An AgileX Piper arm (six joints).
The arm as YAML. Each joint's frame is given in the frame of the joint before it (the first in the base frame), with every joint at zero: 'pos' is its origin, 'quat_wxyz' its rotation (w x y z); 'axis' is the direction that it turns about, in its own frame. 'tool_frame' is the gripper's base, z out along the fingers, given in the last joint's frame.
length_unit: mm
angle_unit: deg
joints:
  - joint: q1
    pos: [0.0, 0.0, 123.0]
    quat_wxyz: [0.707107, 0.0, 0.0, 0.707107]
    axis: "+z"
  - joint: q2
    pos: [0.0, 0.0, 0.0]
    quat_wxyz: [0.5, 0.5, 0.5, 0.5]
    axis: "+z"
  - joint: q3
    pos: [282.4, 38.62, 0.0]
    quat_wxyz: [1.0, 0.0, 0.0, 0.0]
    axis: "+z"
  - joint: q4
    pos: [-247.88, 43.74, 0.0]
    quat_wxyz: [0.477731, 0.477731, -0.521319, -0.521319]
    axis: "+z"
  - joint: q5
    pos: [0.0, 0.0, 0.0]
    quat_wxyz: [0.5, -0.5, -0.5, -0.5]
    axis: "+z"
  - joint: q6
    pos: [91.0, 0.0, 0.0]
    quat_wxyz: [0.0, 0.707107, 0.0, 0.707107]
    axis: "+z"
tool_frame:
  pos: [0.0, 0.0, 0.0]
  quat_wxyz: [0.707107, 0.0, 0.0, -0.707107]
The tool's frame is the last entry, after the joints.
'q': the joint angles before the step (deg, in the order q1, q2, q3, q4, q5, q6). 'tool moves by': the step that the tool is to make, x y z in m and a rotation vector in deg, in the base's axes. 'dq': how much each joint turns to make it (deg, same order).
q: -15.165, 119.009, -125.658, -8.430, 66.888, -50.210
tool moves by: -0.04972, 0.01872, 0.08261, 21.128, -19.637, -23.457
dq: -0.335, -11.388, 0.747, 5.140, -0.001, 32.196
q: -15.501, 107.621, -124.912, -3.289, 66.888, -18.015
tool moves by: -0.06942, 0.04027, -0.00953, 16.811, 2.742, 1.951
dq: 0.000, -17.170, 24.146, 13.927, 0.001, 3.406
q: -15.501, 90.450, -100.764, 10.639, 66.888, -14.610
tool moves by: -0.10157, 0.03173, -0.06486, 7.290, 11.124, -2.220
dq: 0.001, -20.939, 33.019, 2.397, -0.001, 3.153
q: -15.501, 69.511, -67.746, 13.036, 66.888, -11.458
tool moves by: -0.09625, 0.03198, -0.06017, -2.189, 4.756, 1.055
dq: 5.766, -21.261, 24.681, -5.303, -0.098, 5.088
